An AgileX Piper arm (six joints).
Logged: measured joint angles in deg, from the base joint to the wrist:
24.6, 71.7, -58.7, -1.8, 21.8, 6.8
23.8, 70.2, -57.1, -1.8, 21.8, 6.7
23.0, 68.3, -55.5, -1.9, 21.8, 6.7
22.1, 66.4, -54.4, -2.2, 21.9, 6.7
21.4, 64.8, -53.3, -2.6, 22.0, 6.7
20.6, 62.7, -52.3, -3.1, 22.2, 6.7
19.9, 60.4, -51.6, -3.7, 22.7, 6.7
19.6, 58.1, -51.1, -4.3, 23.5, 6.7
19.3, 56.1, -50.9, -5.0, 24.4, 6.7
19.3, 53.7, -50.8, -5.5, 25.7, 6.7
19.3, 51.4, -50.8, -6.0, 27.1, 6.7
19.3, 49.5, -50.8, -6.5, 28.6, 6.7
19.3, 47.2, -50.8, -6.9, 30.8, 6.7
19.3, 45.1, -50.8, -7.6, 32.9, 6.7
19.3, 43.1, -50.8, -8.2, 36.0, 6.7
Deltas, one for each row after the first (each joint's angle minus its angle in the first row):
-0.8, -1.5, 1.6, 0.0, 0.0, -0.1
-1.6, -3.4, 3.2, -0.1, 0.0, -0.1
-2.5, -5.3, 4.3, -0.4, 0.1, -0.1
-3.2, -6.9, 5.4, -0.8, 0.2, -0.1
-4.0, -9.0, 6.4, -1.3, 0.4, -0.1
-4.7, -11.3, 7.1, -1.9, 0.9, -0.1
-5.0, -13.6, 7.6, -2.5, 1.7, -0.1
-5.3, -15.6, 7.8, -3.2, 2.6, -0.1
-5.3, -18.0, 7.9, -3.7, 3.9, -0.1
-5.3, -20.3, 7.9, -4.2, 5.3, -0.1
-5.3, -22.2, 7.9, -4.7, 6.8, -0.1
-5.3, -24.5, 7.9, -5.1, 9.0, -0.1
-5.3, -26.6, 7.9, -5.8, 11.1, -0.1
-5.3, -28.6, 7.9, -6.4, 14.2, -0.1

